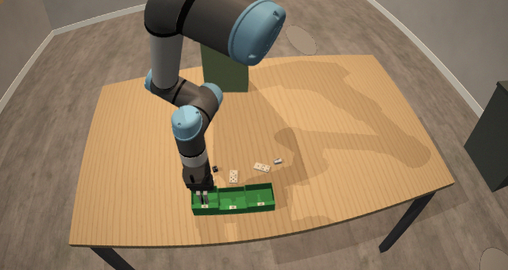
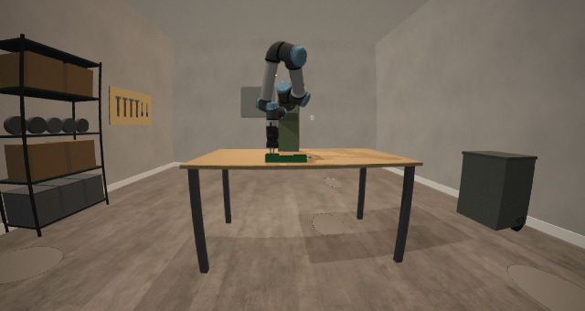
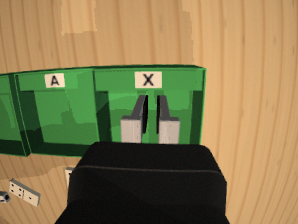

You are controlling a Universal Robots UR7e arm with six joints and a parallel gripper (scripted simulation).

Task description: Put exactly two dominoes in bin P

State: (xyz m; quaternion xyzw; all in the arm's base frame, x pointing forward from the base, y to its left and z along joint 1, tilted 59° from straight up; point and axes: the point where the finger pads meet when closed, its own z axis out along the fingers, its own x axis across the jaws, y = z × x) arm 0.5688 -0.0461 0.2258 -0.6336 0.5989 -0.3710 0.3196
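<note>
Right now the bin marked P is 90 mm to the left of my hand, 10 mm below it and 10 mm behind it. Round my hand: domino (190 mm to the left, 140 mm behind, 30 mm below); grey piece (240 mm to the left, 160 mm behind, 30 mm below).
</note>
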